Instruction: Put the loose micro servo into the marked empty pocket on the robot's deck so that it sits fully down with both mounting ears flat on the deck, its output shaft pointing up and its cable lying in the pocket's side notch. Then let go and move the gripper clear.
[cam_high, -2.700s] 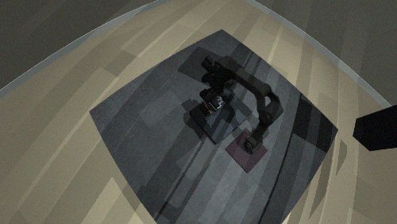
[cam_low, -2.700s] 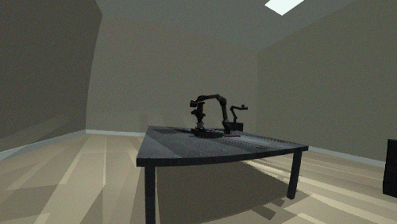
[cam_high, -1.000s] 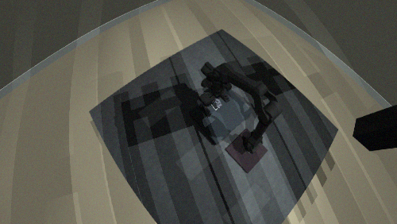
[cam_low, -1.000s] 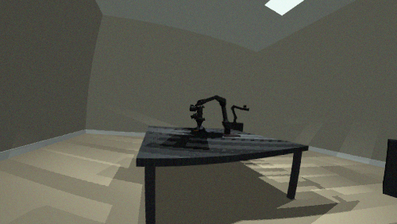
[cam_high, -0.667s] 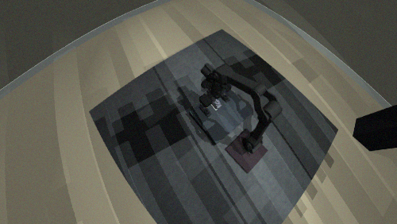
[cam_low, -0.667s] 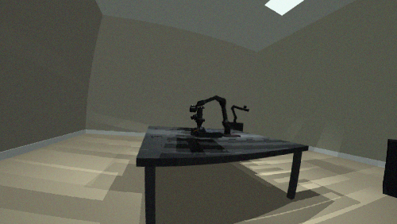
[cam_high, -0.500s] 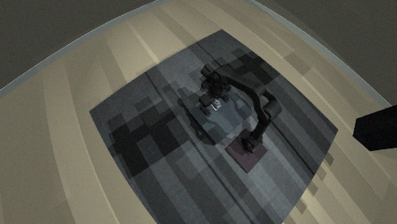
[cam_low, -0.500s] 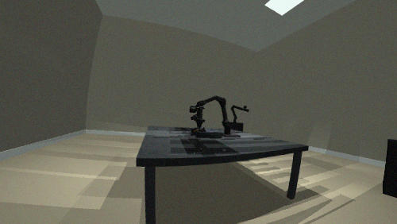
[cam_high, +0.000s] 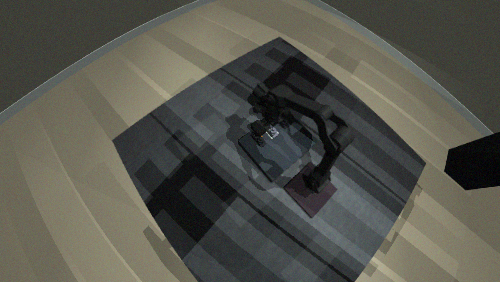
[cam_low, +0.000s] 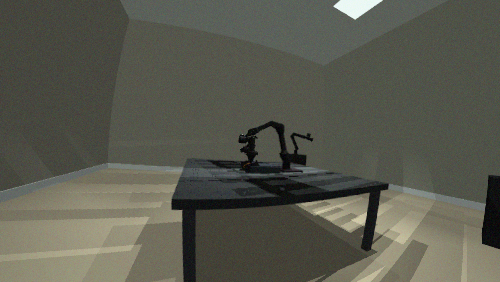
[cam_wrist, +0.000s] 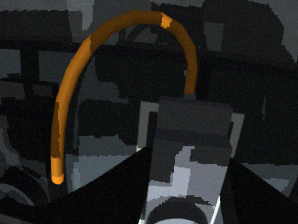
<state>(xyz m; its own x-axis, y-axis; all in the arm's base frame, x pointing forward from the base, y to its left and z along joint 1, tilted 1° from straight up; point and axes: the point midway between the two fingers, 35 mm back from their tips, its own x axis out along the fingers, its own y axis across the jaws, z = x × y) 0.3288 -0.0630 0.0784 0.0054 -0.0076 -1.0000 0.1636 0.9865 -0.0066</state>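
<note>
Now: the dark deck 12 cm behind my gripper tip, 2 cm to the left of it and 3 cm below it.
</note>
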